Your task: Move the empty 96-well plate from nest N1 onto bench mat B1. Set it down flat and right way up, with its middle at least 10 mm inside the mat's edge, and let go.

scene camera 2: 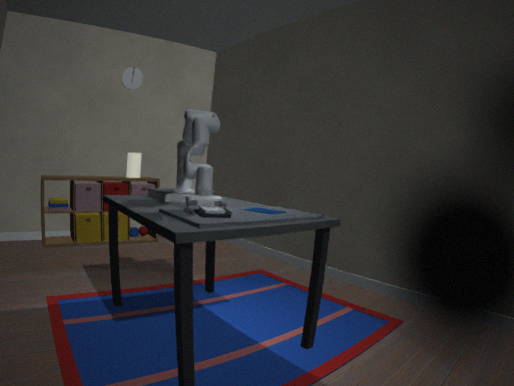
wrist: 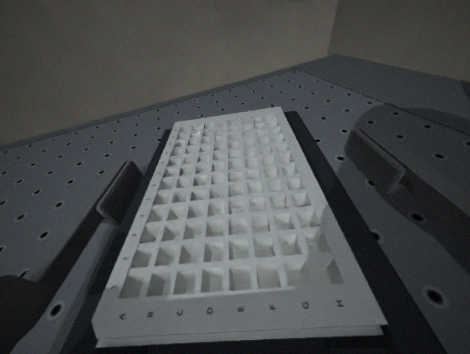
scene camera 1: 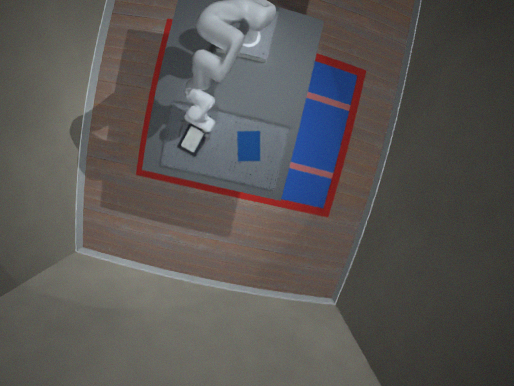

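Seen in the pictures: hand at its tool point: (scene camera 2: 210,212) (wrist: 240,175) (scene camera 1: 190,140); arm's base at its link origin: (scene camera 2: 183,191) (scene camera 1: 248,37).
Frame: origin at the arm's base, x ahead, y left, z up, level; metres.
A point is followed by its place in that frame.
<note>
The white 96-well plate (scene camera 1: 192,139) @(z -0.013, x 0.639, y -0.142 m) (scene camera 2: 211,210) @(z -0.012, x 0.694, y -0.177 m) (wrist: 235,200) @(z -0.013, x 0.619, y -0.145 m) sits flat and right way up in the black nest (scene camera 1: 182,148) (scene camera 2: 220,215) (wrist: 345,215). Its wells look empty. My gripper (wrist: 252,172) @(z -0.028, x 0.647, y -0.154 m) is open, with one finger on each side of the plate and nest. In the wrist view both fingers stand clear of the plate's long sides, low over the perforated board. The blue bench mat (scene camera 1: 249,146) @(z -0.036, x 0.588, y 0.179 m) (scene camera 2: 265,210) @(z -0.036, x 0.586, y 0.183 m) lies flat on the board, to the right of the nest in both scene views. The nest's label does not show.
The perforated board (scene camera 1: 220,165) @(z -0.038, x 0.740, y 0.048 m) (scene camera 2: 300,217) @(z -0.038, x 0.802, y 0.213 m) (wrist: 55,185) @(z -0.038, x 0.708, y -0.009 m) lies on the grey table (scene camera 1: 280,85) @(z -0.051, x 0.195, y 0.249 m) (scene camera 2: 125,202) @(z -0.051, x 0.139, y -0.409 m). The arm's base plate (scene camera 1: 252,55) @(z -0.002, x 0.096, y 0.050 m) is at the rear of the table. The arm reaches from there to the nest near the table's left side.
</note>
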